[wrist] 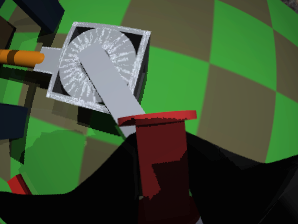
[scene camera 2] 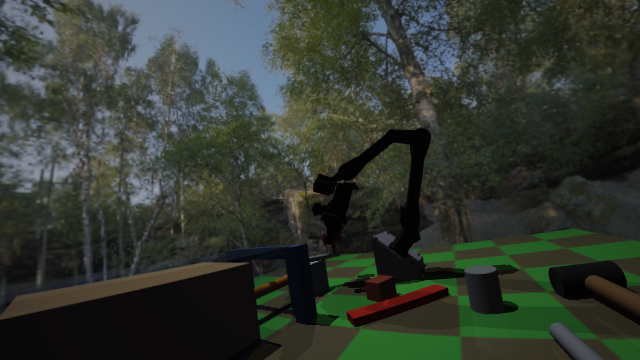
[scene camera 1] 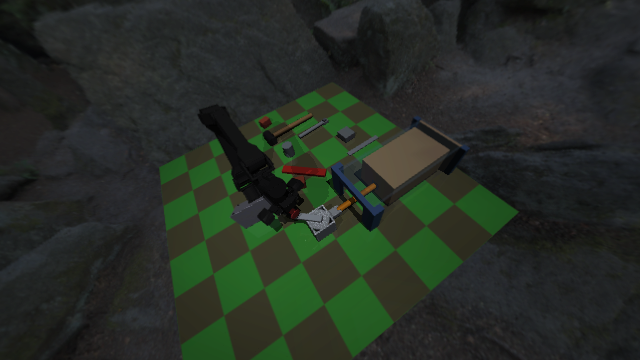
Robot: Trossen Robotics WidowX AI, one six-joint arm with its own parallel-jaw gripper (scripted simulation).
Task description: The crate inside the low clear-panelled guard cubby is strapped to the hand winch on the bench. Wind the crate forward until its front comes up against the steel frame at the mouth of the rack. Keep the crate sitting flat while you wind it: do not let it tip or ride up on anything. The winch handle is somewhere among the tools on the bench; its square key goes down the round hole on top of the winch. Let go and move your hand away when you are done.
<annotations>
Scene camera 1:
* my gripper: 294, 214
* blue steel frame: 369, 216
</annotations>
